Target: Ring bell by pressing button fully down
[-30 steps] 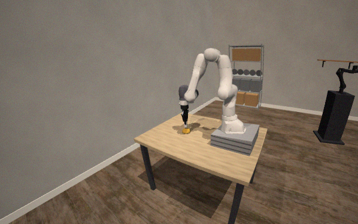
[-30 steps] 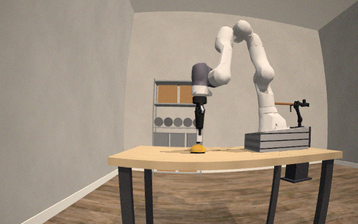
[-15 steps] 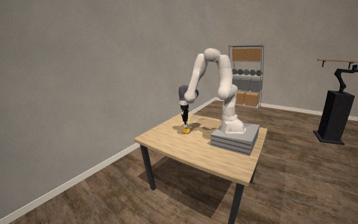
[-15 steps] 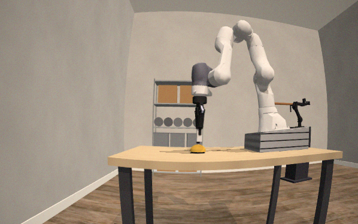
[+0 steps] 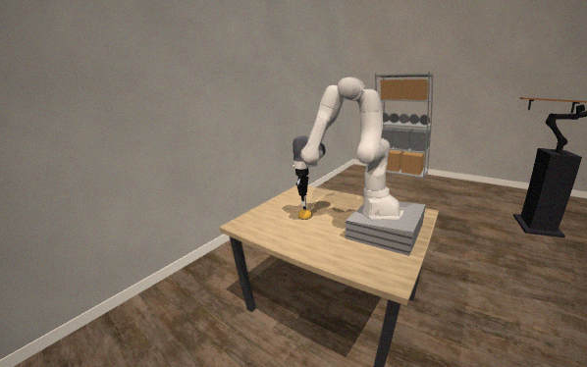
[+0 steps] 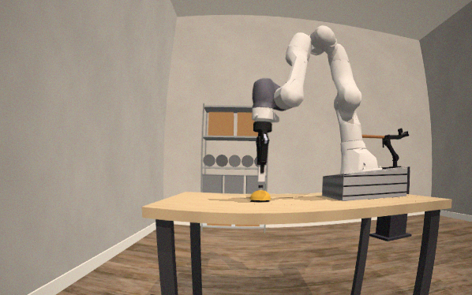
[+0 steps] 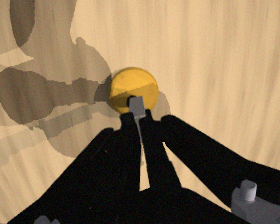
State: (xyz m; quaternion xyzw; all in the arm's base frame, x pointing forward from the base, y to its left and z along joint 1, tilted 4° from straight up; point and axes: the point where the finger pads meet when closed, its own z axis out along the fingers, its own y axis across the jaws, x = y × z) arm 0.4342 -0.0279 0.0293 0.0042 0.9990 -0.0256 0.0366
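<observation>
Now: the button 1 cm to the right of my hand and 6 cm below it. The rest, counted from my hand: yellow dome bell 1 cm to the right, 7 cm below.
</observation>
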